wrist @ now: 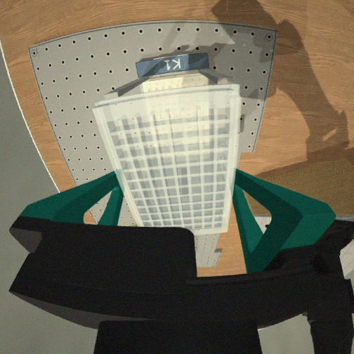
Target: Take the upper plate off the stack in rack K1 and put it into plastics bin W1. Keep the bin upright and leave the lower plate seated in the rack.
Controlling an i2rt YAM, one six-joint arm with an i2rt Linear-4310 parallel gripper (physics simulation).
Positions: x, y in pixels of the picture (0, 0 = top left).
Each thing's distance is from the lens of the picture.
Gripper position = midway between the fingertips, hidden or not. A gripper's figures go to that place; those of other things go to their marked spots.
gripper point(176, 174): 13 cm
white well plate point(174, 150): 10 cm
